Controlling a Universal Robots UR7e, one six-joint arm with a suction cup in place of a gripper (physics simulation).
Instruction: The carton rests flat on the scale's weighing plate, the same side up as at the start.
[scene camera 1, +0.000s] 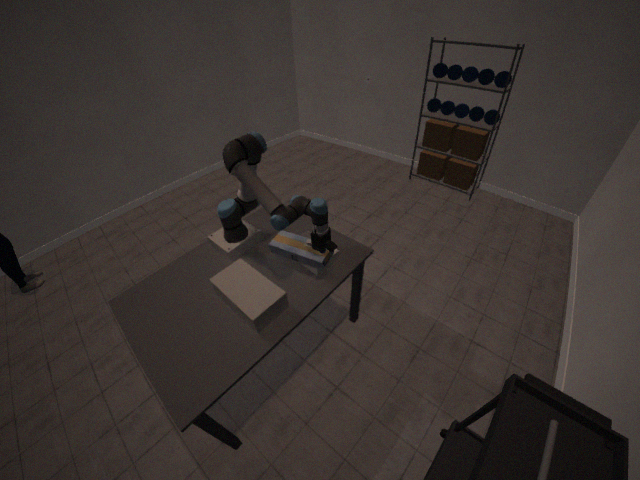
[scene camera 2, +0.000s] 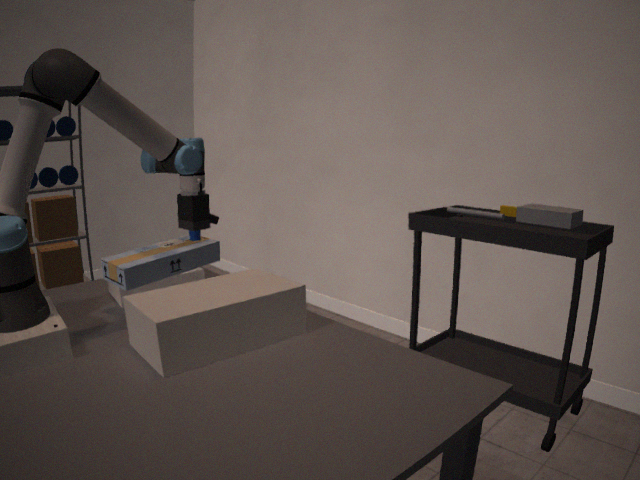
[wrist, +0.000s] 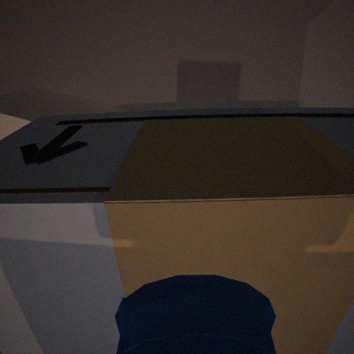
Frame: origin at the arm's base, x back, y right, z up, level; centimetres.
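Where they show: hand, its tool point: (scene camera 2: 194, 243); arm's base, origin of its link: (scene camera 1: 236, 235) (scene camera 2: 19, 319).
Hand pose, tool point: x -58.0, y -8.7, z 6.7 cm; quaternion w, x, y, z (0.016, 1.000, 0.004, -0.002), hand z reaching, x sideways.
Note:
Things, the pixels of their top centre, and the offset from my tool point. Level surfaces: height alone.
- carton, centre of its top: (scene camera 2: 161, 245) (scene camera 1: 300, 243) dx +12.9, dy +1.7, dz +1.7 cm
- large beige box, centre of its top: (scene camera 2: 213, 291) (scene camera 1: 245, 285) dx +20.3, dy +36.6, dz -2.5 cm
- table, height of its surface: dz -14.0 cm
The carton (scene camera 1: 289, 253) (scene camera 2: 170, 267) (wrist: 225, 235) is long, flat and grey-blue, with an orange tape strip along its top. My gripper, a blue suction cup (scene camera 2: 194, 235) (wrist: 195, 315) under a black tool body, is on the tape near one end of the carton; in scene camera 1 the tool body hides the cup. The carton is tilted: the end at the cup is higher, and the other end is low over the pale scale (scene camera 1: 312, 269) (scene camera 2: 115, 294). The carton hides the weighing plate, and whether its low end touches it I cannot tell.
A large beige box (scene camera 1: 248, 290) (scene camera 2: 232, 328) stands on the table (scene camera 1: 180, 335) (scene camera 2: 310, 413) beside the scale. A dark cart (scene camera 2: 516, 242) stands beyond the table. A shelf rack (scene camera 1: 422, 116) stands at the back wall. A person's legs (scene camera 1: 10, 260) show at the left.

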